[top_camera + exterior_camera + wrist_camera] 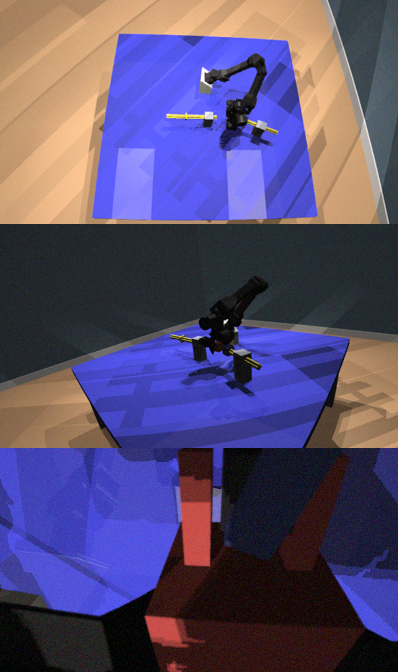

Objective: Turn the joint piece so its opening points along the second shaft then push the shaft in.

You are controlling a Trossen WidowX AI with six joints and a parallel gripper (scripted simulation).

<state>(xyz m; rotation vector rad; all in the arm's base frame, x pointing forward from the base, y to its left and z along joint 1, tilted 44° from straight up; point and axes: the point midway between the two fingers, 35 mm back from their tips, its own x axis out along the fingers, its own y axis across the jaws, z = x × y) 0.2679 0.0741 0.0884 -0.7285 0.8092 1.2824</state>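
The red square joint piece is 4 cm above my gripper tip and 3 cm to the left of it.
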